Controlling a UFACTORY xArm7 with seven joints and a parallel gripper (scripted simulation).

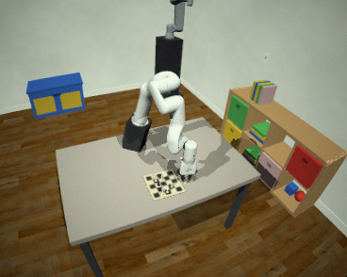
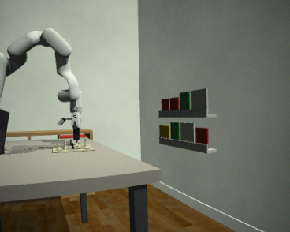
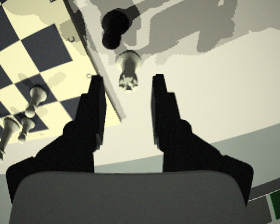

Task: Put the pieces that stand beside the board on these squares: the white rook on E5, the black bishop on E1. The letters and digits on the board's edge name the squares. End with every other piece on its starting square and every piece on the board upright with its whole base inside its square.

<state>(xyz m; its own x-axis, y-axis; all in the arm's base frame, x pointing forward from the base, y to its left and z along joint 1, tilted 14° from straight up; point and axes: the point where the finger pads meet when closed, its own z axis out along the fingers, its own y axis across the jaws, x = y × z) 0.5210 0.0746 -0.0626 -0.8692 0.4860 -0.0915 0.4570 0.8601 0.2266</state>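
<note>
My gripper is now 4 cm above the white rook. Also, from my hand: chessboard (13 cm to the right, 7 cm behind, 6 cm below); then black bishop (4 cm below, 4 cm behind, 1 cm to the left); then black pawn (16 cm to the right, 7 cm behind, 4 cm below).
</note>
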